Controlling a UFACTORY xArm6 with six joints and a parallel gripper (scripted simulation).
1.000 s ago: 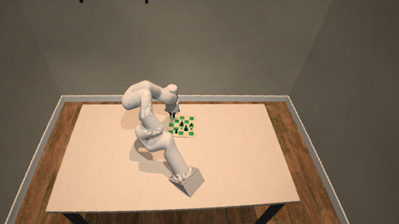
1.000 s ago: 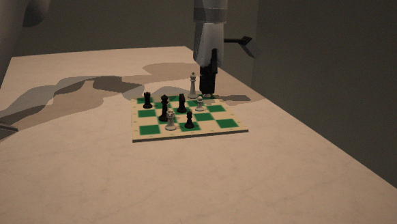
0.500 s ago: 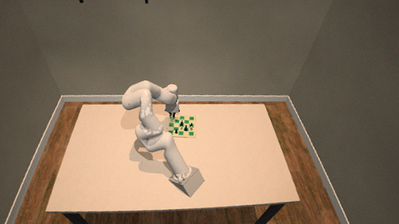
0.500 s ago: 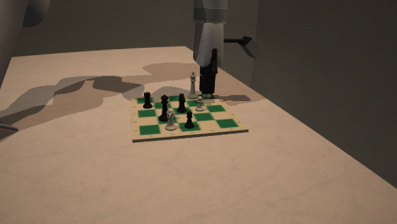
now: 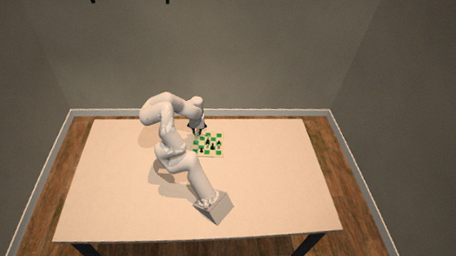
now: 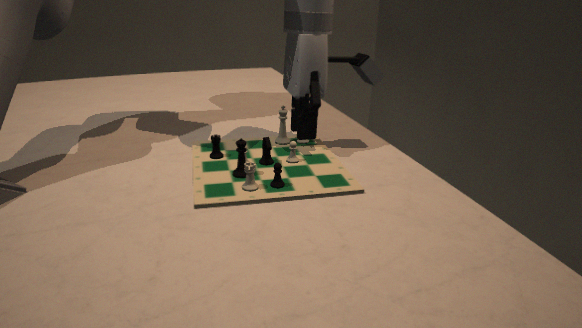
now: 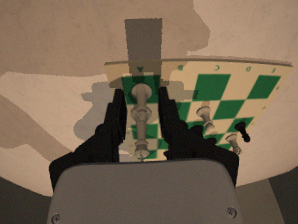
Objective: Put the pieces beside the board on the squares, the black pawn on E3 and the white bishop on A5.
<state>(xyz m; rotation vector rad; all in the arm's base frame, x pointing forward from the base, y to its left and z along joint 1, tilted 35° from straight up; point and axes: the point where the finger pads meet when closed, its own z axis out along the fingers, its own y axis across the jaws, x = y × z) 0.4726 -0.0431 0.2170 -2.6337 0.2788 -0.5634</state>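
Right now the white bishop is 3 cm behind my hand and 1 cm to the left of it. Also, from my hand: black bishop: 9 cm behind, 7 cm to the right, 2 cm below; black rook: 15 cm behind, 2 cm to the right, 2 cm below; chessboard: 8 cm behind, 7 cm to the right, 4 cm below.
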